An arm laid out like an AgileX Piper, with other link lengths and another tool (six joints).
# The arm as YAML. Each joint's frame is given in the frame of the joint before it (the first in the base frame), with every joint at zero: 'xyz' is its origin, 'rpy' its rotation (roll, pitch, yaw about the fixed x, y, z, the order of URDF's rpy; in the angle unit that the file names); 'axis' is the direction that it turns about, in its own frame. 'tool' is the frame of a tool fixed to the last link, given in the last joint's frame.
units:
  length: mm
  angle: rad
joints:
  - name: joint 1
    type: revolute
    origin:
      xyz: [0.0, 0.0, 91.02]
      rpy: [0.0, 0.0, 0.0]
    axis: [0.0, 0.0, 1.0]
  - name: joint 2
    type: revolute
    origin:
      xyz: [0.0, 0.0, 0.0]
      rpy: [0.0, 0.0, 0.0]
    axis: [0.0, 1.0, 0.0]
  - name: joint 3
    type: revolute
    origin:
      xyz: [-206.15, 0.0, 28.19]
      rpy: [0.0, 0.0, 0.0]
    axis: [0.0, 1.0, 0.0]
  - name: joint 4
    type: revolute
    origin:
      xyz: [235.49, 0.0, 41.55]
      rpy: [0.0, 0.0, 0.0]
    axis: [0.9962, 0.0, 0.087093]
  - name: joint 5
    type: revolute
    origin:
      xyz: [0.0, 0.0, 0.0]
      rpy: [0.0, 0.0, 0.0]
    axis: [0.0, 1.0, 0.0]
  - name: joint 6
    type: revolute
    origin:
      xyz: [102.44, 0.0, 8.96]
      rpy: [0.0, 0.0, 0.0]
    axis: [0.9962, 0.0, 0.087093]
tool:
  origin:
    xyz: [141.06, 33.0, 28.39]
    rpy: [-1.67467, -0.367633, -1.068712]
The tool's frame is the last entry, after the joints.
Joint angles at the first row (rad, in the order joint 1, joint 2, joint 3, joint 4, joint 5, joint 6):
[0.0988 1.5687 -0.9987 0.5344 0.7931 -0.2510]
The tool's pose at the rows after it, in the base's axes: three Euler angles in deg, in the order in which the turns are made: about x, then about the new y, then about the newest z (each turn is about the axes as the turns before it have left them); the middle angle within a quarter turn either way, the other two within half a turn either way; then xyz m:
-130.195, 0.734, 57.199, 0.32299, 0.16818, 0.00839
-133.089, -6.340, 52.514, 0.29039, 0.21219, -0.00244
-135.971, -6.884, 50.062, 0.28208, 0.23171, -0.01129
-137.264, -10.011, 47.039, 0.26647, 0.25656, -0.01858
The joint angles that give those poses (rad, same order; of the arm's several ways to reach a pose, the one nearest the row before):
[0.1515 1.5687 -0.9987 0.5299 0.8007 -0.2435]
[0.3308 1.5822 -0.9987 0.4607 0.7937 -0.1730]
[0.4430 1.6012 -1.0006 0.3754 0.7368 -0.0660]
[0.5368 1.6419 -1.0242 0.3550 0.7228 -0.0394]

